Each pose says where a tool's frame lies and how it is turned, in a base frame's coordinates. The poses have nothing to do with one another.
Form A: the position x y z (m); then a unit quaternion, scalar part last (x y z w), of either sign.
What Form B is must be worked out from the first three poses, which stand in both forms.
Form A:
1: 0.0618, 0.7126, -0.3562, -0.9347, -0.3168, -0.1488, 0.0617
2: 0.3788, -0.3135, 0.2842, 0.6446, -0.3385, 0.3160, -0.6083
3: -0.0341, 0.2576, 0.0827, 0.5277, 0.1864, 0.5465, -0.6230
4: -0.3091, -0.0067, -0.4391, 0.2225, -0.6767, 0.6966, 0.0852
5: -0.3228, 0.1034, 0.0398, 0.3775, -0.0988, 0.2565, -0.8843
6: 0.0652, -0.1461, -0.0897, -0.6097, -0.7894, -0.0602, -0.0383
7: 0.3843, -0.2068, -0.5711, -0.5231, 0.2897, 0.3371, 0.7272
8: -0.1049, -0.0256, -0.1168, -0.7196, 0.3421, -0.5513, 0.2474
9: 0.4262, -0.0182, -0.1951, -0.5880, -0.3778, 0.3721, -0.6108
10: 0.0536, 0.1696, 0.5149, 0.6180, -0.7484, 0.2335, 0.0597
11: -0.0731, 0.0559, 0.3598, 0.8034, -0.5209, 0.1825, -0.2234
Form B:
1: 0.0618, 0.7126, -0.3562, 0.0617, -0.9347, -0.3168, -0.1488
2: 0.3788, -0.3135, 0.2842, 0.6083, -0.6446, 0.3385, -0.3160
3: -0.0341, 0.2576, 0.0827, 0.6230, -0.5277, -0.1864, -0.5465
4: -0.3091, -0.0067, -0.4391, 0.0852, 0.2225, -0.6767, 0.6966
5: -0.3228, 0.1034, 0.0398, 0.8843, -0.3775, 0.0988, -0.2565
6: 0.0652, -0.1461, -0.0897, 0.0383, 0.6097, 0.7894, 0.0602
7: 0.3843, -0.2068, -0.5711, 0.7272, -0.5231, 0.2897, 0.3371
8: -0.1049, -0.0256, -0.1168, 0.2474, -0.7196, 0.3421, -0.5513
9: 0.4262, -0.0182, -0.1951, 0.6108, 0.5880, 0.3778, -0.3721
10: 0.0536, 0.1696, 0.5149, 0.0597, 0.6180, -0.7484, 0.2335
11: -0.0731, 0.0559, 0.3598, 0.2234, -0.8034, 0.5209, -0.1825
